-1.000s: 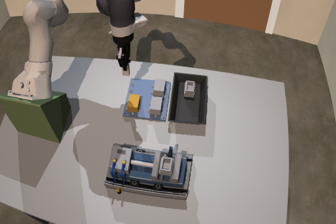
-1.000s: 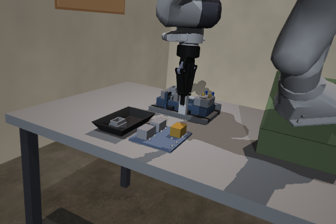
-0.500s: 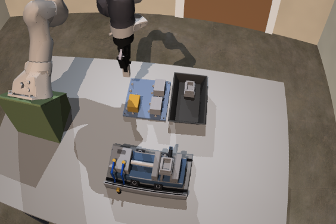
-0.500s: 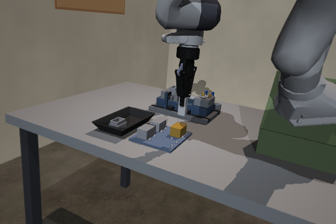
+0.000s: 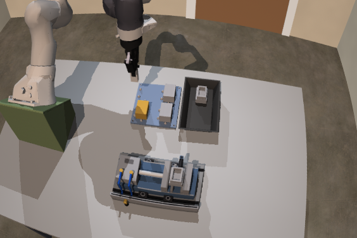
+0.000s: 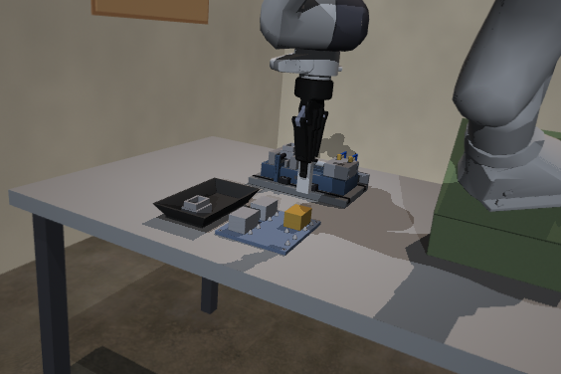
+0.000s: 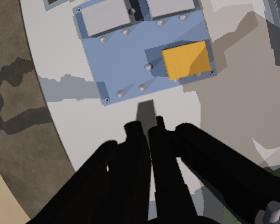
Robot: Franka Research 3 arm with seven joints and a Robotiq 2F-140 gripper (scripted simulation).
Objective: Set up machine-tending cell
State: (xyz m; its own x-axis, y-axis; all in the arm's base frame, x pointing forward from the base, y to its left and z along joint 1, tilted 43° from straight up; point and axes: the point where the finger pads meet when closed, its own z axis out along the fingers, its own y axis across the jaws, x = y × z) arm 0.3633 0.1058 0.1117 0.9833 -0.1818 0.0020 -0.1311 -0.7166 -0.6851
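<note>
The brass blank lies 12 cm below my hand, 7 cm to the right of it and 3 cm ahead of it. From my hand the other things lie so: blue vise: 36 cm to the right, 11 cm below, 9 cm ahead; then aluminium blank: 12 cm below, 12 cm ahead, 8 cm to the right.
</note>
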